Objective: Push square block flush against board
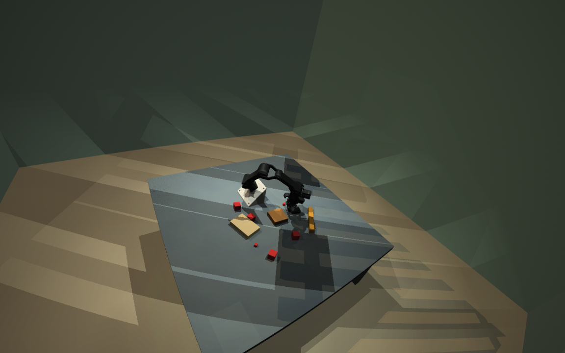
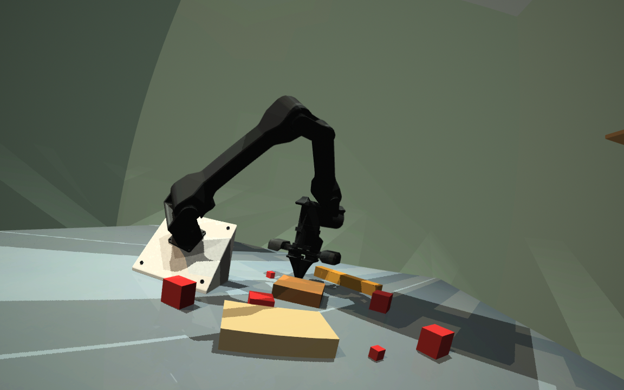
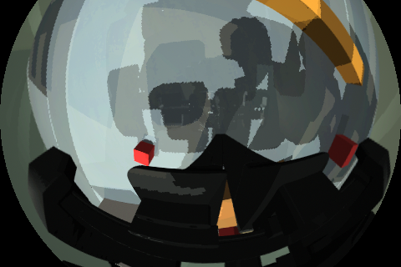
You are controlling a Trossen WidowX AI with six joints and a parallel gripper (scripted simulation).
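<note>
The square block lies 110 mm to the right of my gripper tip, 30 mm ahead of it and 10 mm above it. Also, from my gripper tip: tan board 340 mm to the right, 50 mm ahead, 10 mm above; orange bar 120 mm ahead, 100 mm to the left, 10 mm above.
</note>
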